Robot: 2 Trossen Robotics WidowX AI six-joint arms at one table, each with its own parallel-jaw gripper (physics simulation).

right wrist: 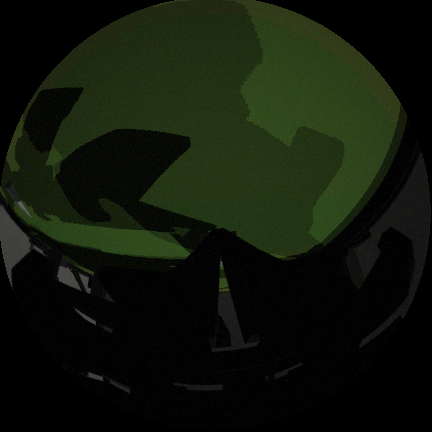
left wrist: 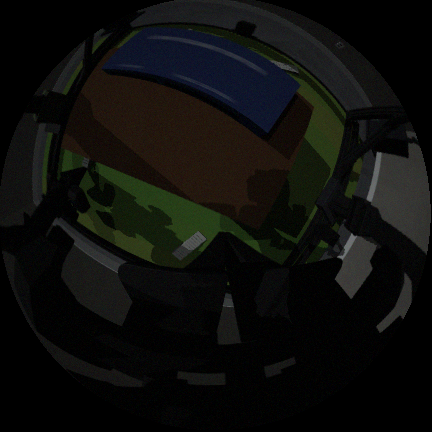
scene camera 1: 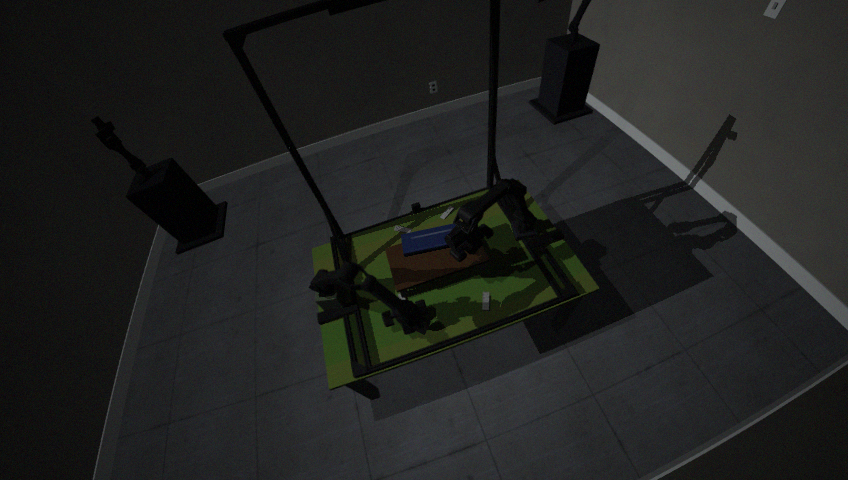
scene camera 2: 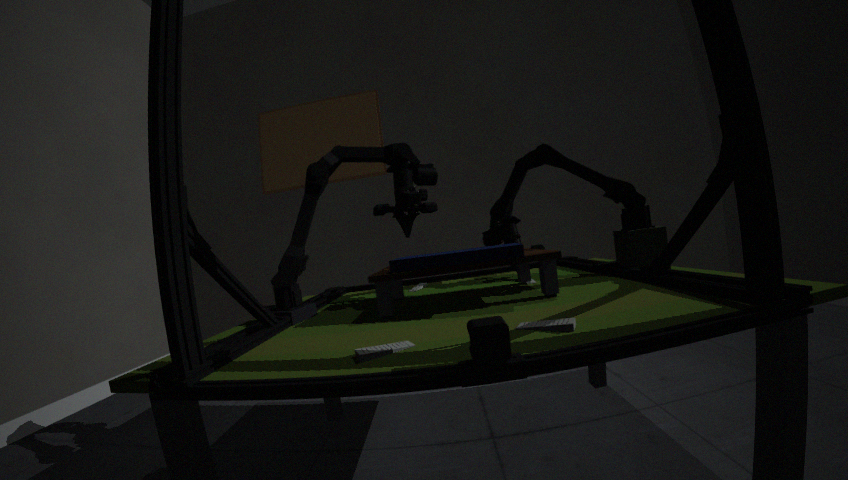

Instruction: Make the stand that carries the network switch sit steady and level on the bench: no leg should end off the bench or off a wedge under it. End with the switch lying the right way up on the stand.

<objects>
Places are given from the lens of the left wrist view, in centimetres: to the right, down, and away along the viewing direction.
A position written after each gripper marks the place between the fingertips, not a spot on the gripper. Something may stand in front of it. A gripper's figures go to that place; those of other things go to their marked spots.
left gripper [left wrist: 223, 236]: 1, 2, 10
right gripper [left wrist: 85, 167]: -34, -12, 21
</objects>
